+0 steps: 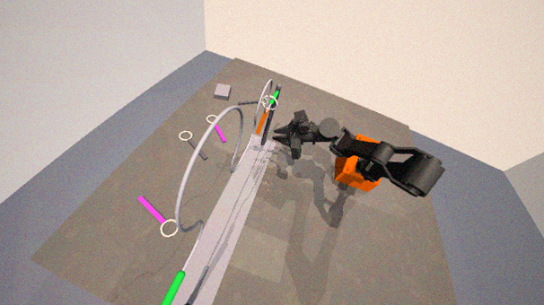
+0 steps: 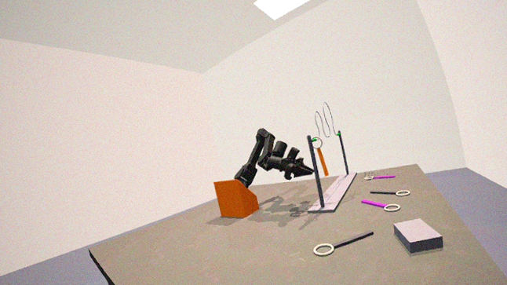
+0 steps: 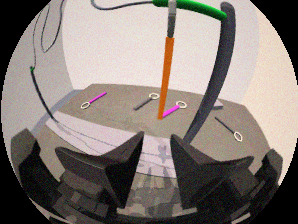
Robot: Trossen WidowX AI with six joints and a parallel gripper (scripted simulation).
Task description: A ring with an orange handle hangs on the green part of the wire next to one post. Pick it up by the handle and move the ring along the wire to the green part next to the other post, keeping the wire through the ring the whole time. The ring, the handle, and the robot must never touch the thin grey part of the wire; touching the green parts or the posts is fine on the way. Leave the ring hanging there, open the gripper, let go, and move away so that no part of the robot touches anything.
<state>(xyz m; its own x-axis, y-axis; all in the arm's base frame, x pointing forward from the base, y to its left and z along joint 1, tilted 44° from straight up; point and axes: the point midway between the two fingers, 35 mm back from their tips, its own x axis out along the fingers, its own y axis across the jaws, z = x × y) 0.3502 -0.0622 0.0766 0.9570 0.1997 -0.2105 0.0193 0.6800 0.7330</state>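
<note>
Now: the ring with orange handle 8 cm above my gripper tip, 4 cm ahead of it and 1 cm to the right of it. The rest, counted from my gripper tip: grey block (34 cm to the right, 30 cm ahead, 14 cm below).
</note>
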